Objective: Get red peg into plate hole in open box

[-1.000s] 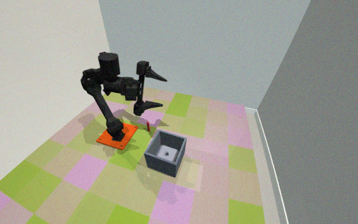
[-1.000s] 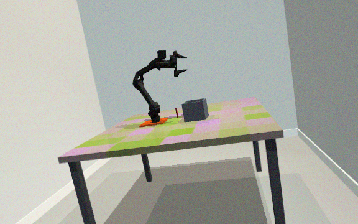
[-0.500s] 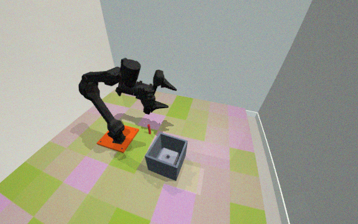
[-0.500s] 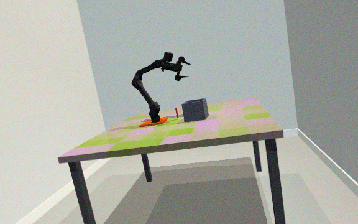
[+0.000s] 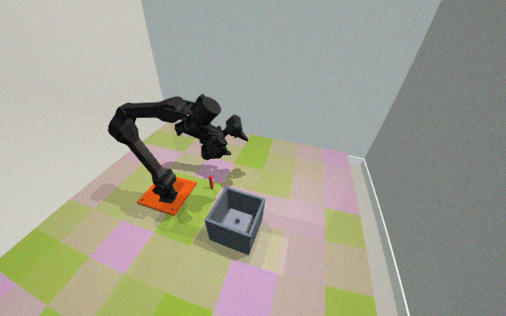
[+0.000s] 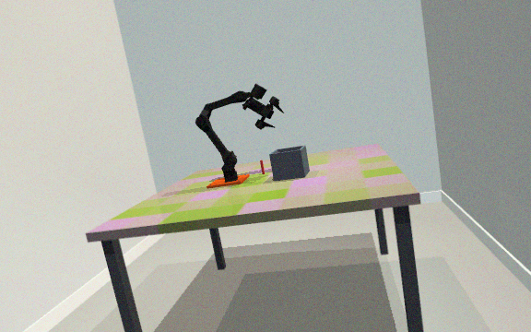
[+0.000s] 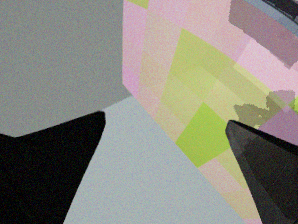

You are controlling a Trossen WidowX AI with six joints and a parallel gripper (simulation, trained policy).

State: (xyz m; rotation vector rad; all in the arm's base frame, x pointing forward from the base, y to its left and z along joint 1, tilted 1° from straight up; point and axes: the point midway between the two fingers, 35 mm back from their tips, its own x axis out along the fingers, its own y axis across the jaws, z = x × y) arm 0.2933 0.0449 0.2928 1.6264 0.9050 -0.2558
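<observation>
Right now my gripper tip is 14 cm past the red peg, 3 cm to the right of it and 25 cm above it. The rest, counted from my gripper tip: pale plate (2 cm ahead, 16 cm to the right, 24 cm below).
</observation>
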